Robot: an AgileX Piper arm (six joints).
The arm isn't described. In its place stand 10 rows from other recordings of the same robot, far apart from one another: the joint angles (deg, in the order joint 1, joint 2, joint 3, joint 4, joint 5, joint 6), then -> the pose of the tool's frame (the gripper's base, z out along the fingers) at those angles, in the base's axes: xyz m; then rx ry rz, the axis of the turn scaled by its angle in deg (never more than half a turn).
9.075, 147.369, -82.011, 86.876, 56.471, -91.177 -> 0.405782 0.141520 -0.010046 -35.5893 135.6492 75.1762
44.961, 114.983, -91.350, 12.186, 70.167, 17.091 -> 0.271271 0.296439 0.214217 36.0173 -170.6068 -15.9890
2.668, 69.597, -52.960, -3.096, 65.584, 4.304 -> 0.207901 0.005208 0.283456 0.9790 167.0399 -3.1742
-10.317, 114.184, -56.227, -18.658, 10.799, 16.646 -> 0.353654 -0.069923 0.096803 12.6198 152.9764 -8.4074
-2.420, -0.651, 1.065, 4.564, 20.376, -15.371 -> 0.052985 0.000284 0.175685 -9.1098 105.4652 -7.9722
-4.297, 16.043, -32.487, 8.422, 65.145, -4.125 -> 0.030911 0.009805 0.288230 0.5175 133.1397 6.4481
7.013, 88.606, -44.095, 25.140, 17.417, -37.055 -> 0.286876 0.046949 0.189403 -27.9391 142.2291 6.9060
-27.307, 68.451, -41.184, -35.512, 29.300, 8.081 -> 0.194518 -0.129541 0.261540 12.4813 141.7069 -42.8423
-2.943, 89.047, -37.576, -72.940, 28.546, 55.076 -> 0.265852 -0.055295 0.172588 -5.2633 145.3016 -41.8631
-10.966, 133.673, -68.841, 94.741, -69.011, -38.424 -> 0.355240 -0.155079 0.063134 83.9168 87.0587 -64.4606
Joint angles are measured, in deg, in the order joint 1, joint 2, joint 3, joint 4, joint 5, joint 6. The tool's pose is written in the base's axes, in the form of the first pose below.
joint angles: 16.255 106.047 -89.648 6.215 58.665 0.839
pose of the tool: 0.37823 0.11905 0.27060 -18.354 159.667 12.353
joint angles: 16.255 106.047 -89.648 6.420 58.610 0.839
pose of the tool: 0.37824 0.11933 0.27066 -18.238 159.635 12.630
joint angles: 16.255 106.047 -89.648 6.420 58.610 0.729
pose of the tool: 0.37824 0.11933 0.27066 -18.391 159.611 12.604
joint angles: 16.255 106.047 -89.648 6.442 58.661 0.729
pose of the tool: 0.37816 0.11934 0.27063 -18.389 159.663 12.627
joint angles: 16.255 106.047 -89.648 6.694 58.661 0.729
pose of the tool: 0.37807 0.11967 0.27067 -18.260 159.689 12.959
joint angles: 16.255 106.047 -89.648 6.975 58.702 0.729
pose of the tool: 0.37791 0.12002 0.27070 -18.125 159.758 13.325
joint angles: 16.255 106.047 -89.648 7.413 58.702 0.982
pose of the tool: 0.37776 0.12059 0.27077 -17.549 159.856 13.962
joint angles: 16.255 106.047 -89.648 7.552 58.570 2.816
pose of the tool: 0.37791 0.12082 0.27086 -14.904 160.123 14.595
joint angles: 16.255 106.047 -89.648 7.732 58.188 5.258
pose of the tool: 0.37841 0.12117 0.27110 -11.344 160.215 15.465
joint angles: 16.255 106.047 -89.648 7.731 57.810 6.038
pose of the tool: 0.37896 0.12128 0.27131 -10.197 159.970 15.710
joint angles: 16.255 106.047 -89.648 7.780 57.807 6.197
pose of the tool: 0.37894 0.12135 0.27132 -9.950 159.998 15.813
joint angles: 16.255 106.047 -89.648 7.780 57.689 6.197
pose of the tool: 0.37912 0.12138 0.27139 -9.931 159.881 15.832
